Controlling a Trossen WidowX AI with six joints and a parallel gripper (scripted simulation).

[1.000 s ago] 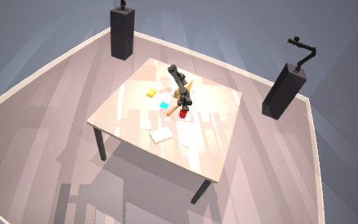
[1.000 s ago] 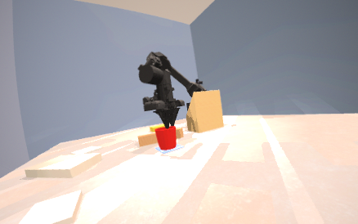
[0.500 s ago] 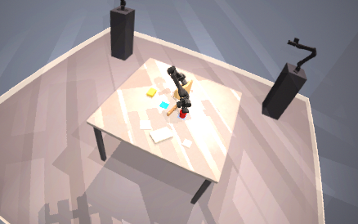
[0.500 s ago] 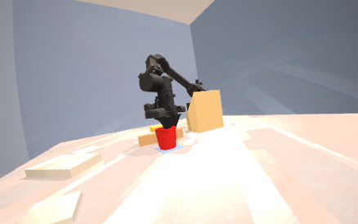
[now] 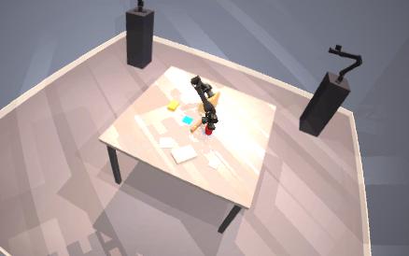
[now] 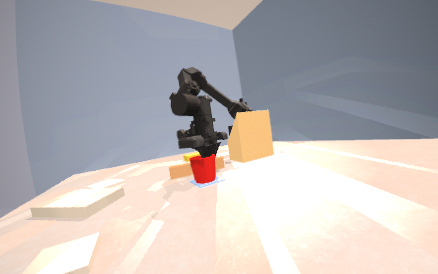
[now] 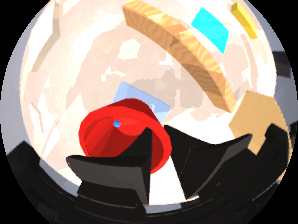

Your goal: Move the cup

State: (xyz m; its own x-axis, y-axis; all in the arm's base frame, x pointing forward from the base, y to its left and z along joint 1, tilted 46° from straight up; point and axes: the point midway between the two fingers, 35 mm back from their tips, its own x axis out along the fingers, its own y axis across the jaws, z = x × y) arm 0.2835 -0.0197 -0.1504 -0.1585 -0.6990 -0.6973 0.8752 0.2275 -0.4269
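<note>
Right now the cyan pad is 210 mm to the right of my gripper tip, 40 mm below it and 30 mm behind it. Round my gripper tip: red cup (30 mm ahead, 10 mm to the left); then thin wooden bar (100 mm to the right, 30 mm below).
</note>
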